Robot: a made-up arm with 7 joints.
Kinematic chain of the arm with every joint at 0, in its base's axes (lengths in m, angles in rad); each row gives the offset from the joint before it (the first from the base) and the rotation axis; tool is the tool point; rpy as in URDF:
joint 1: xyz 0 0 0.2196 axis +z
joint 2: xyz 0 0 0 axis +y
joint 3: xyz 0 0 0.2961 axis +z
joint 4: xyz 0.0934 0 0 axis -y
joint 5: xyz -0.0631 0 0.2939 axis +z
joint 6: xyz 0 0 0 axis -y
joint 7: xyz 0.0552 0 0 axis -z
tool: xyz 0 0 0 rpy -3.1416 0 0
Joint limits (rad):
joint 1: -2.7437..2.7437
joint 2: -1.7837..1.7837
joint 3: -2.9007..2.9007
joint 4: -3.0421..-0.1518
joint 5: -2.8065..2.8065
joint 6: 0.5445..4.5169
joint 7: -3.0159..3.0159
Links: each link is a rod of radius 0.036 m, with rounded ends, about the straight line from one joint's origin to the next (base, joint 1, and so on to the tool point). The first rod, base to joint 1, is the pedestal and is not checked.
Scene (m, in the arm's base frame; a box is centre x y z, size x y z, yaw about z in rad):
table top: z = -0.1
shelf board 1: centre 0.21 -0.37 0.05 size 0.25 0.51 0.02 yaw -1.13
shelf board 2: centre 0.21 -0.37 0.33 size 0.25 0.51 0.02 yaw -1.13
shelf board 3: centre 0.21 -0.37 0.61 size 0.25 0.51 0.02 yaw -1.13
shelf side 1: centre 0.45 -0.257 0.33 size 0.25 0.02 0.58 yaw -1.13
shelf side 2: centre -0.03 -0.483 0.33 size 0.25 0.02 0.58 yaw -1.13
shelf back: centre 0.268 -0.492 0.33 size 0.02 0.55 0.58 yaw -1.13
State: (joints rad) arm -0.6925 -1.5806 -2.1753 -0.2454 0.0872 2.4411 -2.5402
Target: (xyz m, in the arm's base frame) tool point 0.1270 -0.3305 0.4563
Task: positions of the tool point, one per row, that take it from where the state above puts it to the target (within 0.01 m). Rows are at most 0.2 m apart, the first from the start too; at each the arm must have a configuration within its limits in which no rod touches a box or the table.
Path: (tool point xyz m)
1: -0.5786 0.2913 0.1275
2: -0.6125 0.2005 0.1112
3: -0.6272 0.1038 0.1226
4: -0.6200 0.0119 0.1591
5: -0.5901 -0.0656 0.2146
6: -0.5065 -0.2012 0.3206
7: -0.3696 -0.2852 0.4095
8: -0.2083 -0.3045 0.4668
9: -0.0569 -0.2616 0.4829
10: 0.0540 -0.1758 0.4563
11: 0.0931 -0.2571 0.4615
12: 0.1270 -0.3305 0.4563

